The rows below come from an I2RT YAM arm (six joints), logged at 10 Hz.
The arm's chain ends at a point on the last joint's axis. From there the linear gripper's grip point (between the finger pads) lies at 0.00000 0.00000 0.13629 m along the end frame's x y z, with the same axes.
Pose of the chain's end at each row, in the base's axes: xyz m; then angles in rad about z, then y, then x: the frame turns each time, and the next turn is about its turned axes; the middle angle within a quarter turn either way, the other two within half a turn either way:
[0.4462 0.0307 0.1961 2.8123 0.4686 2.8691]
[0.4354 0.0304 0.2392 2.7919 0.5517 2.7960]
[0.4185 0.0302 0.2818 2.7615 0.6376 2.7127]
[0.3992 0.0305 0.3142 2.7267 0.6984 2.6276]
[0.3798 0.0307 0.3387 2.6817 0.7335 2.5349]
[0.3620 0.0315 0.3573 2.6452 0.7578 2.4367]
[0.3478 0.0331 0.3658 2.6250 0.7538 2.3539]
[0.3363 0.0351 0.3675 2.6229 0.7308 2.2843]
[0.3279 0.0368 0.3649 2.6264 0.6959 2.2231]
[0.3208 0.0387 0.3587 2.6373 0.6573 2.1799]
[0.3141 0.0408 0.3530 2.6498 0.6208 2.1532]
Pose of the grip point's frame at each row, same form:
[0.5142 0.0462 0.0790 2.8123 0.4686 2.8691]
[0.5144 0.0507 0.1300 2.7919 0.5517 2.7960]
[0.5080 0.0555 0.1822 2.7615 0.6376 2.7127]
[0.4960 0.0611 0.2233 2.7267 0.6984 2.6276]
[0.4815 0.0671 0.2555 2.6817 0.7335 2.5349]
[0.4668 0.0752 0.2819 2.6452 0.7578 2.4367]
[0.4527 0.0846 0.2957 2.6250 0.7538 2.3539]
[0.4391 0.0951 0.3011 2.6229 0.7308 2.2843]
[0.4274 0.1049 0.3014 2.6264 0.6959 2.2231]
[0.4165 0.1135 0.2970 2.6373 0.6573 2.1799]
[0.4063 0.1205 0.2920 2.6498 0.6208 2.1532]

